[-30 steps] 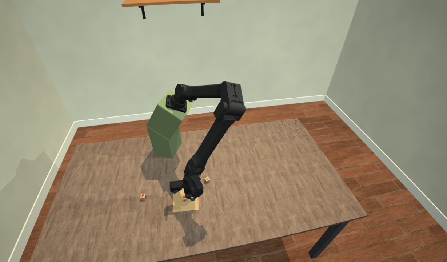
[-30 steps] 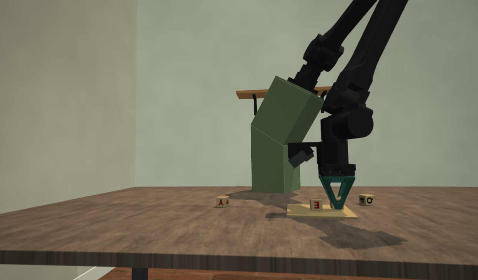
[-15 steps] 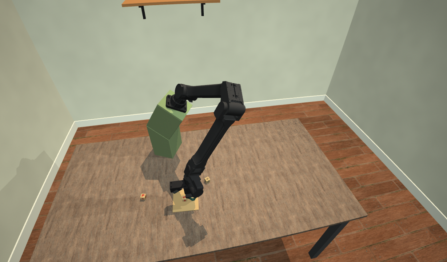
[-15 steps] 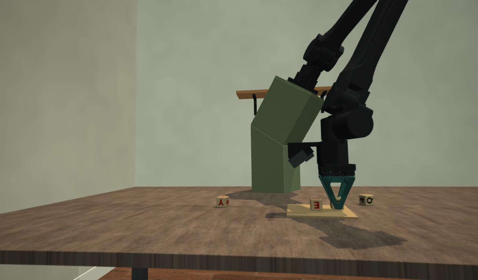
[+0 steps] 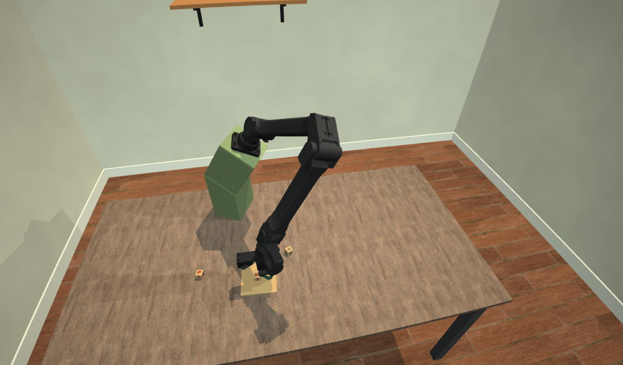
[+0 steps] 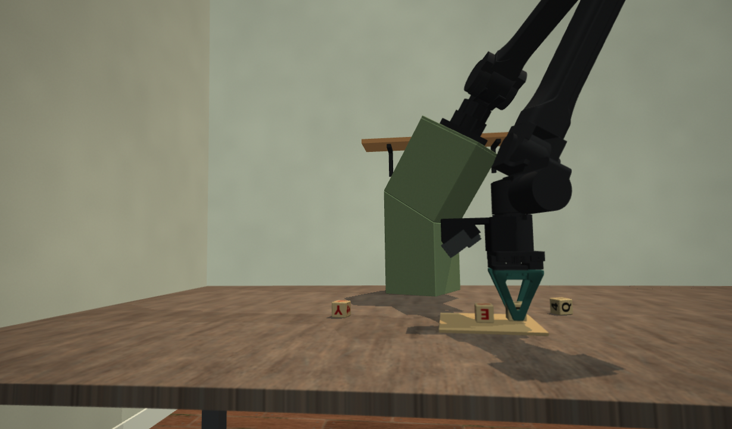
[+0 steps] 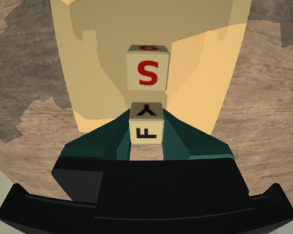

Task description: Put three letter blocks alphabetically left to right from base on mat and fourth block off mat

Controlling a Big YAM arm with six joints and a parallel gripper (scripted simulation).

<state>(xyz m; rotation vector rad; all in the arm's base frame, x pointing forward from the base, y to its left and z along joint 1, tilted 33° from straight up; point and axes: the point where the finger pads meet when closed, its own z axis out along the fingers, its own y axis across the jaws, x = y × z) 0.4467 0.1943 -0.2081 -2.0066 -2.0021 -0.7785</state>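
Now: hand 4 cm to the left of the tan mat and 2 cm above it.
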